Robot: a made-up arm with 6 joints.
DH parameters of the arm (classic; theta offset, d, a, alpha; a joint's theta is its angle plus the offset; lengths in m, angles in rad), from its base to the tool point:
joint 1: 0 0.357 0 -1.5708
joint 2: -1.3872 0 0.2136 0
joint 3: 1.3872 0 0.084 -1.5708
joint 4: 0 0.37 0 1.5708
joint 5: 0 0 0.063 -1.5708
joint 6: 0 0.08 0 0
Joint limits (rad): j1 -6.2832..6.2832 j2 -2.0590..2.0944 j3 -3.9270..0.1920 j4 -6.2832..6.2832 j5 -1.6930..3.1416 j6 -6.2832..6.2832
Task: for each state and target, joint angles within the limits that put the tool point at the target. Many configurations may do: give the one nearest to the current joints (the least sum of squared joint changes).
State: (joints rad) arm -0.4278 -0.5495 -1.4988 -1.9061 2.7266 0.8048
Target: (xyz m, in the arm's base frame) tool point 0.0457 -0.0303 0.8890
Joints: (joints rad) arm 0.0261 -0.5964 -1.6941 -2.7785 2.7524 0.8048
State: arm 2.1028 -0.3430 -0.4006 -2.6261 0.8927 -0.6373
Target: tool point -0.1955 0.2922 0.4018
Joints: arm 2.1895 -0.7173 -0.3461 -2.6247 0.8717 -0.6373
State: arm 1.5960 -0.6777 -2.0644 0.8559 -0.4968 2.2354
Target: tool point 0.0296 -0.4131 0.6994
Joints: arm 1.4399 -1.5297 -1.8337 1.0865 -1.2966 2.2354
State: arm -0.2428 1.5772 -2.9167 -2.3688 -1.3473 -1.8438
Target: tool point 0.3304 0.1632 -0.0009
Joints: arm 0.3134 1.9226 -2.4707 -2.4084 -1.5742 -1.8438
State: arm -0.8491 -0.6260 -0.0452 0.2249 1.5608 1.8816
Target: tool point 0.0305 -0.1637 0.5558
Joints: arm -1.3500 -1.4688 -0.4952 -0.0619 1.9783 1.8816
